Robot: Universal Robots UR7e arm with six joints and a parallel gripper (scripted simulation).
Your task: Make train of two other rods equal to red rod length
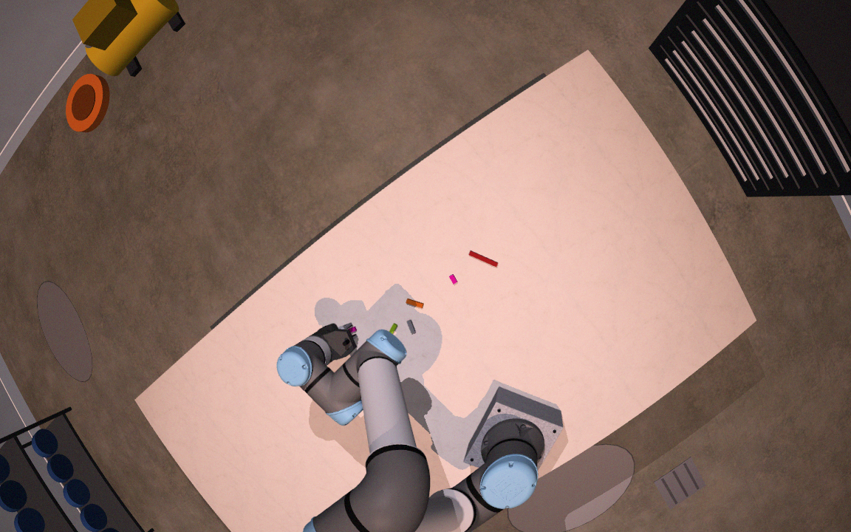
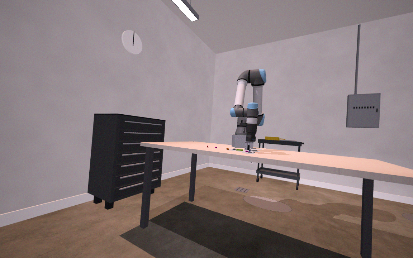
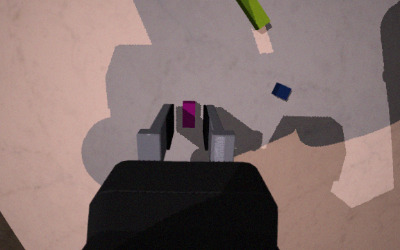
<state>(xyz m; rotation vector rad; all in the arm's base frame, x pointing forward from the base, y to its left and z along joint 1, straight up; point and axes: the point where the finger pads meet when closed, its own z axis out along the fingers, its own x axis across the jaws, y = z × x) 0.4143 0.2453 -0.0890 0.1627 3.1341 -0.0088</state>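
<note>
My hand is 14 cm to the left of the grey rod, 6 cm past it and 3 cm above it. The rest, counted from my hand: blue rod 8 cm behind, 3 cm below, 1 cm to the right; orange rod 17 cm to the right, 3 cm below, 1 cm behind; lime rod 9 cm to the right, 5 cm behind, 3 cm below.
</note>
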